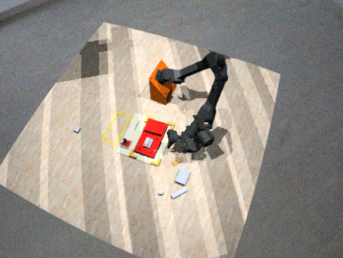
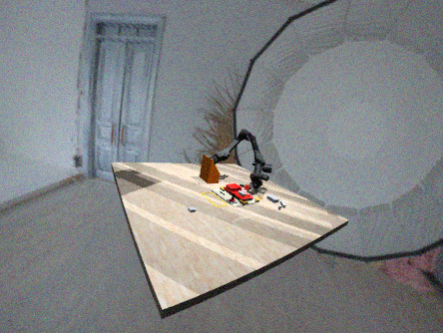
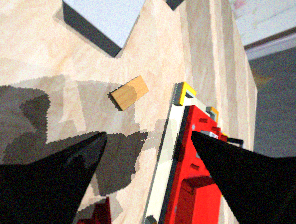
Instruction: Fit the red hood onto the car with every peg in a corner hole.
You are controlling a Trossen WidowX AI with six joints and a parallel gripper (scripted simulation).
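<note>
My gripper tip is 5 cm short of the tan piece, 2 cm to the right of it and 3 cm above it. Also, from my gripper tip: wheel 16 cm behind, 4 cm to the left, 3 cm below; then red hood 9 cm behind, 13 cm to the right, 1 cm above; then grey engine block 14 cm to the right, 1 cm below.
</note>
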